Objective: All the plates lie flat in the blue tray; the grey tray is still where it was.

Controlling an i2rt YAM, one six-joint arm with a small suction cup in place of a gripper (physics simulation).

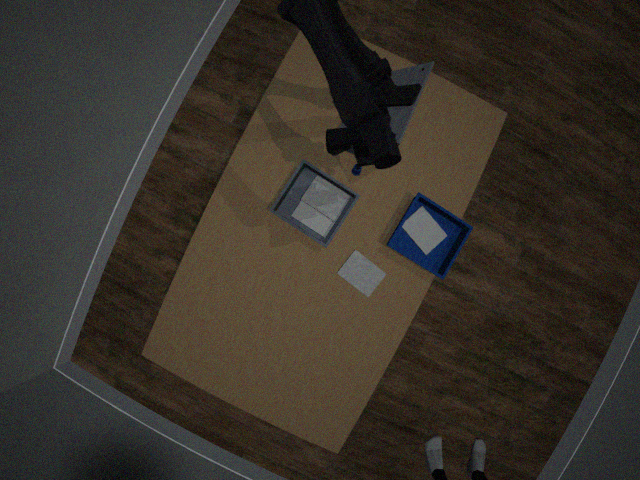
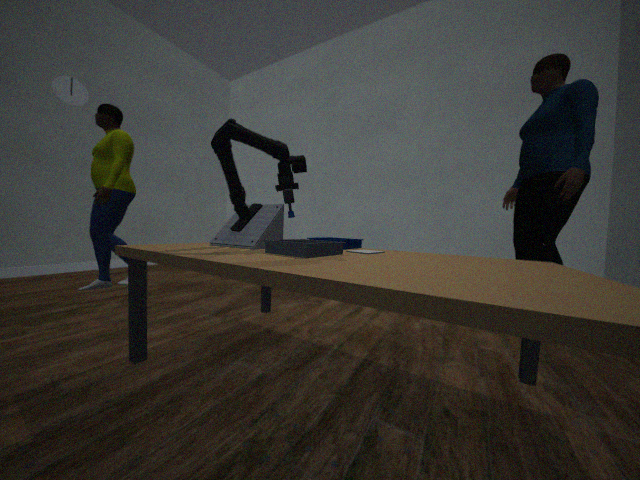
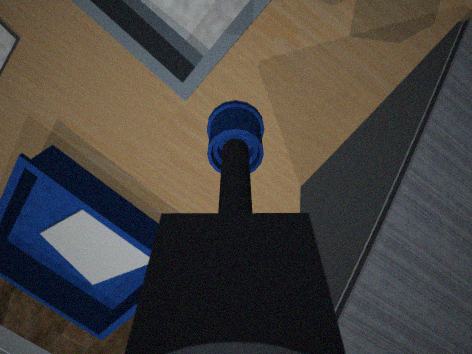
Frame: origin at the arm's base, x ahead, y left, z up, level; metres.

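Seen in the pictures: hand at its tool point: (image 1: pixel 356 171) (image 2: pixel 291 217) (image 3: pixel 235 127); arm's base at its link origin: (image 1: pixel 390 97) (image 2: pixel 247 217).
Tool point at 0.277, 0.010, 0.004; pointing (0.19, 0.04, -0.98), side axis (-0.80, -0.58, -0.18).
Offsets run from my tool point to a thing's top centre, as dx, dy, dz. Level surfaces: height alone.
The suction cup (image 1: pixel 356 169) (image 2: pixel 291 213) (image 3: pixel 235 135) hangs well above the table beside the grey tray's near corner, with nothing on it. The grey tray {+0.137, -0.081, -0.098} (image 1: pixel 298 227) (image 2: pixel 303 249) (image 3: pixel 184 91) holds pale plates: one {+0.096, -0.056, -0.130} (image 1: pixel 326 197) lies beside or partly over another {+0.166, -0.061, -0.140} (image 1: pixel 313 219); their exact overlap is unclear. The blue tray {+0.049, +0.350, -0.098} (image 1: pixel 436 262) (image 2: pixel 353 242) (image 3: pixel 46 206) holds one white plate {+0.033, +0.333, -0.140} (image 1: pixel 424 230) (image 3: pixel 95 247), which looks flat on its floor. Another plate {+0.288, +0.195, -0.143} (image 1: pixel 361 273) (image 2: pixel 365 251) (image 3: pixel 6 47) lies flat on the table between the trays, offset away from the arm's base.
The arm's sloped grey base mount (image 1: pixel 404 121) (image 2: pixel 268 223) (image 3: pixel 415 240) stands at one end of the wooden table {dz -0.148} (image 1: pixel 248 310) (image 2: pixel 439 276). A person in yellow (image 2: pixel 114 160) stands behind at the left, and a person in blue (image 2: pixel 558 129) at the right.
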